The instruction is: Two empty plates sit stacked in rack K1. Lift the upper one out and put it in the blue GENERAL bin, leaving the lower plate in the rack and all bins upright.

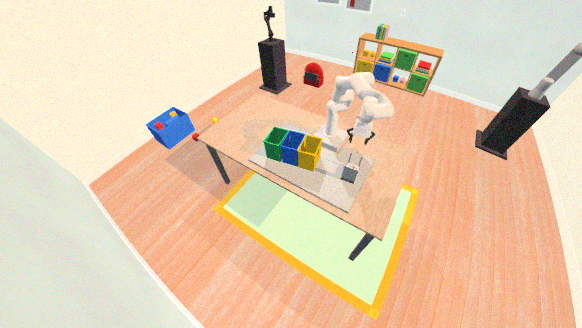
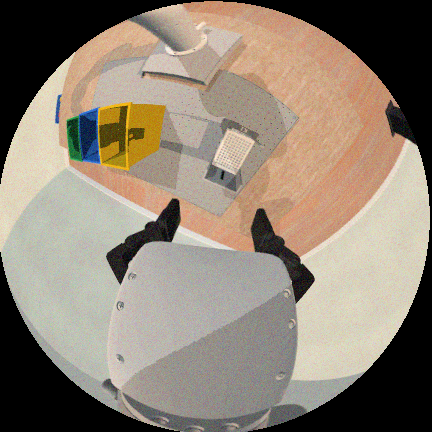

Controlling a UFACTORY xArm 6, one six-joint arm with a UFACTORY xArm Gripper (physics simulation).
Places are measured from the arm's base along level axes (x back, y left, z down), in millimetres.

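Pixels of known places: gripper, fingertip midpoint: (image 1: 357, 143) (image 2: 216, 213); arm's base, link origin: (image 1: 330, 133).
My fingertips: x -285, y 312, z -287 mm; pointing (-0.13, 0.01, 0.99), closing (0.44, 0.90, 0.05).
Ahead of a thing's pixels: the offset from my fingertips to its top centre. "spot": to the spot under its first point. Level surfaces: height alone.
Rack K1 @(dx +18, dy +9, dz +171 mm) (image 1: 349, 175) (image 2: 231, 181) is a small grey holder on the right part of the grey board. A white gridded plate top @(spot: dx +61, dy +5, dz +275 mm) (image 1: 353, 165) (image 2: 233, 151) shows in it; whether one or two plates are stacked there cannot be told. The blue bin @(dx -84, dy -429, dz +140 mm) (image 1: 290, 155) (image 2: 90, 136) stands upright between the green bin @(dx -118, dy -559, dz +140 mm) (image 1: 273, 149) (image 2: 74, 141) and the yellow bin @(dx -55, dy -302, dz +140 mm) (image 1: 308, 159) (image 2: 149, 131), both upright. My gripper (image 1: 359, 143) (image 2: 216, 213) is open and empty, raised above the board on the rack's side, apart from rack and plates. The blue bin's inside is mostly hidden.
The grey perforated board @(dz +319 mm) (image 1: 330, 192) (image 2: 200, 192) lies on the wooden table @(dz +332 mm) (image 1: 374, 220) (image 2: 320, 115). The arm's base (image 1: 334, 139) (image 2: 182, 67) stands behind the bins and rack. Thin upright rods rise at the rack. A blue box (image 1: 175, 131) stands beyond the table's left end.
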